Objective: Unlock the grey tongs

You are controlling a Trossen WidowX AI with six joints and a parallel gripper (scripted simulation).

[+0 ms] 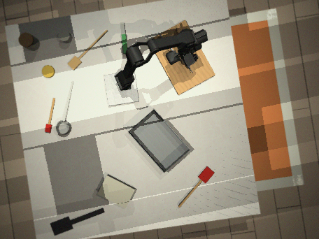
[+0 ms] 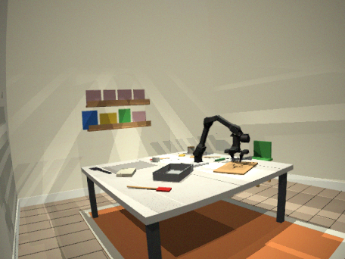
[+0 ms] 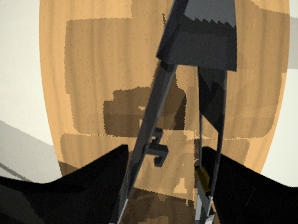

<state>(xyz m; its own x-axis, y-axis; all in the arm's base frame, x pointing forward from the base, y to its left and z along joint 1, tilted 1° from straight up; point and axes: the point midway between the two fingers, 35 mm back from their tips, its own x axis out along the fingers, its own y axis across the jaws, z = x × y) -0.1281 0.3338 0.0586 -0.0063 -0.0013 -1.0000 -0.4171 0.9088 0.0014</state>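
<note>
Right now the wooden board is 40 mm below my gripper tip. The rest, counted from my gripper tip: beige block 740 mm ahead, 430 mm to the right, 30 mm below; then red spatula 730 mm ahead, 40 mm to the left, 40 mm below; then roasting tin 460 mm ahead, 160 mm to the right, 20 mm below.
</note>
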